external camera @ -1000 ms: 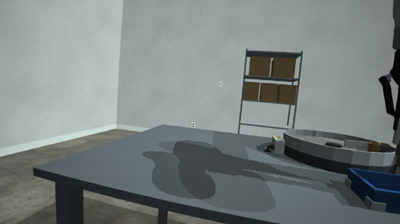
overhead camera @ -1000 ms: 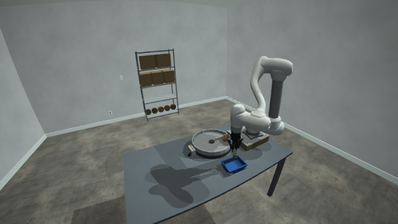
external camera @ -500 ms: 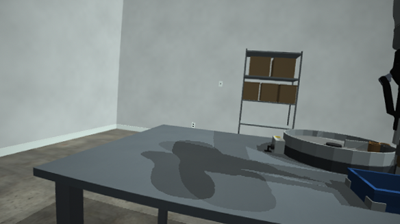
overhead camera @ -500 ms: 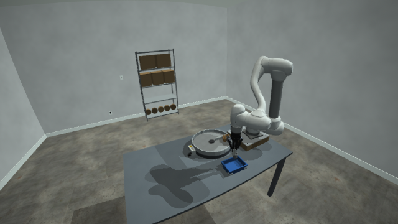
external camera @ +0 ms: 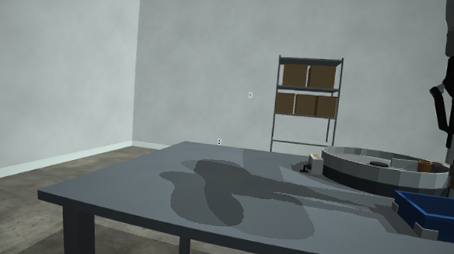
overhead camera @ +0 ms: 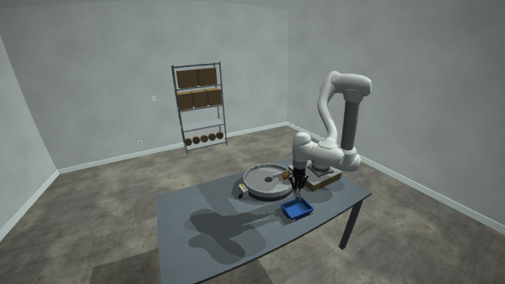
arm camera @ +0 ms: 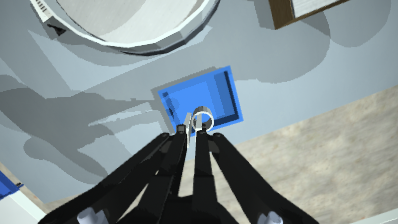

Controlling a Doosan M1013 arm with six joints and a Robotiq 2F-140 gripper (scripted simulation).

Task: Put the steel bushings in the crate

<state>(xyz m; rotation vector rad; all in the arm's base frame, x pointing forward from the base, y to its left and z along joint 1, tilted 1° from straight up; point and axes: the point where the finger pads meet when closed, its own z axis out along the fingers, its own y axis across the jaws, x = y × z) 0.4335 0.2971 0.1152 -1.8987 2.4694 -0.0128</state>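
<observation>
The blue crate is 15 cm below my hand and 1 cm behind it. From my hand the other things lie so: turning table: 37 cm to the right, 13 cm below, 4 cm ahead.
</observation>
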